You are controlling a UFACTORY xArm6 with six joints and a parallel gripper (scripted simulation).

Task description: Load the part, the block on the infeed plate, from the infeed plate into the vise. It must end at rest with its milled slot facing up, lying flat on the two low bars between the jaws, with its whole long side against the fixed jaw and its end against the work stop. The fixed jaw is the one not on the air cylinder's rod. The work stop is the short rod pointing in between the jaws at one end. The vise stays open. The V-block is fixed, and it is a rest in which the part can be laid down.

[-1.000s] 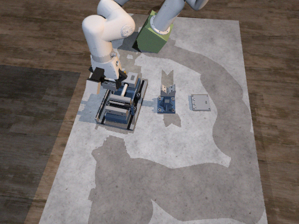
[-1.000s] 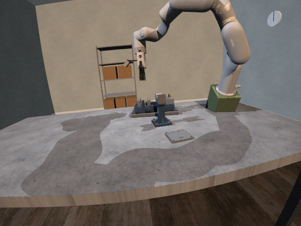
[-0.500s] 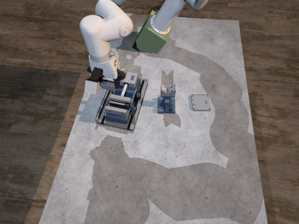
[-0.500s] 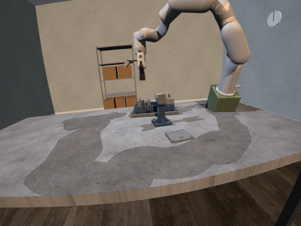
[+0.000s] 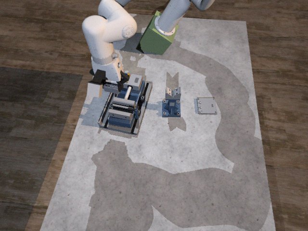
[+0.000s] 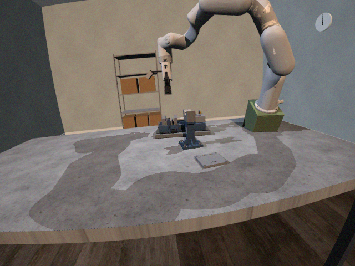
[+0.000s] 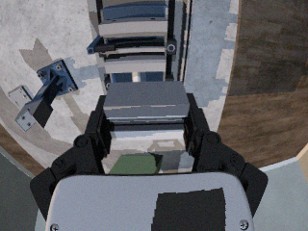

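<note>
The part is right at my hand. The rest, counted from my hand: fixed jaw (4 cm ahead, 1 cm to the left, 17 cm below); then air cylinder rod (8 cm behind, 3 cm to the left, 17 cm below); then blue vise body (6 cm behind, 3 cm to the left, 21 cm below).
</note>
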